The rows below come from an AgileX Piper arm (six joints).
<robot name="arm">
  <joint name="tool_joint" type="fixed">
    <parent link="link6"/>
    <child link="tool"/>
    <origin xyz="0 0 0" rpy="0 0 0"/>
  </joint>
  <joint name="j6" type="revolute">
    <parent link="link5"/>
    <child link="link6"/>
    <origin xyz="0 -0.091 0" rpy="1.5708 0 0"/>
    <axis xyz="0 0 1"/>
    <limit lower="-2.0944" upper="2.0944"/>
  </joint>
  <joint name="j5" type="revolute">
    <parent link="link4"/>
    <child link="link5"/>
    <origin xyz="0 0 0" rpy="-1.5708 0 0"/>
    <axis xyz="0 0 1"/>
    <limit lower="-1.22" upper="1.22"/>
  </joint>
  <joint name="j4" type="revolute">
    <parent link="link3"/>
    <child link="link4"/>
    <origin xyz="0.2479 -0.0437 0" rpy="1.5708 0 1.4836"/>
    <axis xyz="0 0 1"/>
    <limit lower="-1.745" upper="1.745"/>
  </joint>
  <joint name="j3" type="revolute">
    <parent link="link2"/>
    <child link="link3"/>
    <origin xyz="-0.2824 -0.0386 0" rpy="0 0 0"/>
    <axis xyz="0 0 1"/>
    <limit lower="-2.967" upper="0"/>
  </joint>
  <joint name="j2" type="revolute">
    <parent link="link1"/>
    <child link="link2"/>
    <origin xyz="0 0 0" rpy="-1.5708 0 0"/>
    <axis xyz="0 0 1"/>
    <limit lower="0" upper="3.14"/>
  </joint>
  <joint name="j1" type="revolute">
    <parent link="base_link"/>
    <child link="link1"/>
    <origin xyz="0 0 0.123" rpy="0 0 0"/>
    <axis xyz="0 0 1"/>
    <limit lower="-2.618" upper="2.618"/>
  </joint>
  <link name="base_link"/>
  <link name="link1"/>
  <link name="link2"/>
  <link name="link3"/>
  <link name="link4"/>
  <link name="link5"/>
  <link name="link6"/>
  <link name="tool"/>
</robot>
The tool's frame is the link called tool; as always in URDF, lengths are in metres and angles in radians.
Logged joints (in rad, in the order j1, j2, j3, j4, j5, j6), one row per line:
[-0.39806 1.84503 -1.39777 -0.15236 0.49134 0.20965]
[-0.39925 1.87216 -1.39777 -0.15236 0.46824 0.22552]
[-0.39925 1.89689 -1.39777 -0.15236 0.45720 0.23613]
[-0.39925 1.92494 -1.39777 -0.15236 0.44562 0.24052]
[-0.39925 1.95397 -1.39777 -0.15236 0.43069 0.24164]
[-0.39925 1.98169 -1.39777 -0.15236 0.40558 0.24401]
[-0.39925 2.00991 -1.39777 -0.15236 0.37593 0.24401]
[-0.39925 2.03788 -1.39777 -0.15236 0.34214 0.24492]
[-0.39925 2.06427 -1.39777 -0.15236 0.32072 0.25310]
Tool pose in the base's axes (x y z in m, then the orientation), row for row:
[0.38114 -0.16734 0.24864 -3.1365 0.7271 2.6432]
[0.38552 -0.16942 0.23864 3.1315 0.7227 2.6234]
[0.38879 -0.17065 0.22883 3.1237 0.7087 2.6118]
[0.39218 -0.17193 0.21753 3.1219 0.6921 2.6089]
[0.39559 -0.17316 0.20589 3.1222 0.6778 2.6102]
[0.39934 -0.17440 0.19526 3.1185 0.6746 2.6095]
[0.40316 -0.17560 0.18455 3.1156 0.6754 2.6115]
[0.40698 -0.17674 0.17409 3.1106 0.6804 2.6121]
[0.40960 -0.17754 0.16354 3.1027 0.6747 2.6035]
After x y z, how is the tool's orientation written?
As angles about the fixed x, y, z axes (roll, pitch, yaw), in radians.
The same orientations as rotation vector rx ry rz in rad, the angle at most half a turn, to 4 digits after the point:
[0.6011 2.3524 -0.2338]
[0.6184 2.3513 -0.2236]
[0.6322 2.3613 -0.2157]
[0.6393 2.3763 -0.2102]
[0.6417 2.3902 -0.2059]
[0.6417 2.3929 -0.2008]
[0.6377 2.3926 -0.1967]
[0.6333 2.3878 -0.1918]
[0.6416 2.3904 -0.1844]

